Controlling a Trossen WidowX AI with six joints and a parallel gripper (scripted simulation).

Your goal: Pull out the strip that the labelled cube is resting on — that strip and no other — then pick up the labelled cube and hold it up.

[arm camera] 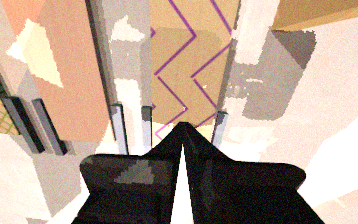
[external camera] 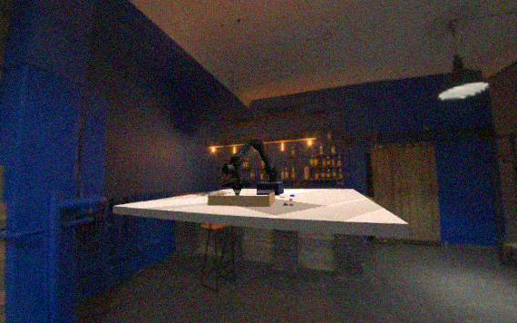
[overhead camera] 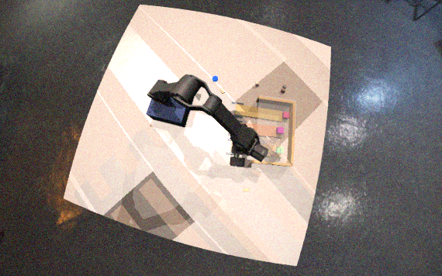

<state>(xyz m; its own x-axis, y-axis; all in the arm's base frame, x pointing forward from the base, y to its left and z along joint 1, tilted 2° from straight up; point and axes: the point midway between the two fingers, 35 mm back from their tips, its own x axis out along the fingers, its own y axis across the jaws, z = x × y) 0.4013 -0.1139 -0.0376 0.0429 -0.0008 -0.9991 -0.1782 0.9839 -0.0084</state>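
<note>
Right now my gripper tip is 21 cm short of the green labelled cube, 4 cm to the right of it and 2 cm below it. The rest, counted from my gripper tip: small blue disc: 32 cm to the left, 20 cm behind.
</note>
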